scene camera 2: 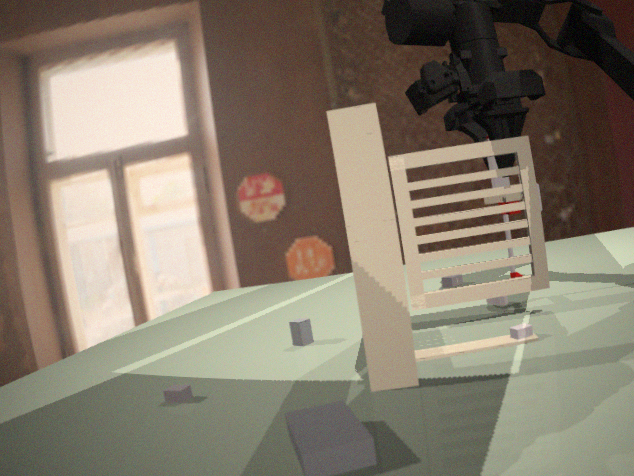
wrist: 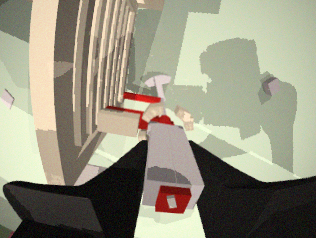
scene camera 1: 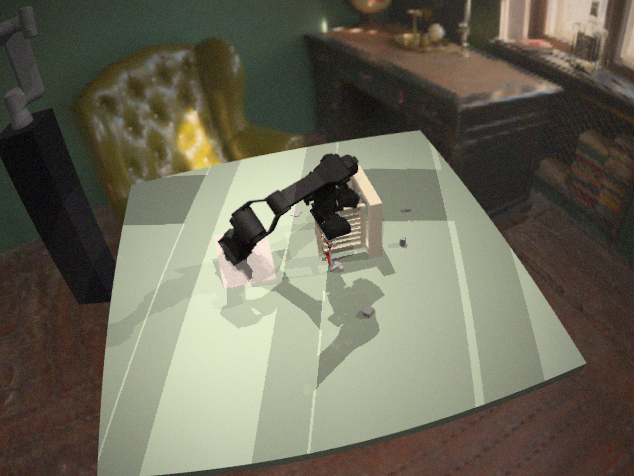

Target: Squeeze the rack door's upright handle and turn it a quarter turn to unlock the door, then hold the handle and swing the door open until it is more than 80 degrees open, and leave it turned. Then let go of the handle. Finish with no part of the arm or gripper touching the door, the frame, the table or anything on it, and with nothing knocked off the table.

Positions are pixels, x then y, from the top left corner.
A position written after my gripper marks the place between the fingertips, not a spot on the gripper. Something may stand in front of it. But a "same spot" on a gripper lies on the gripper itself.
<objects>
My gripper shows in scene camera 2, in the wrist view and in scene camera 1 [327, 236]. The same spot on my gripper: [wrist: 114, 196] is [scene camera 2: 480, 125].
</objects>
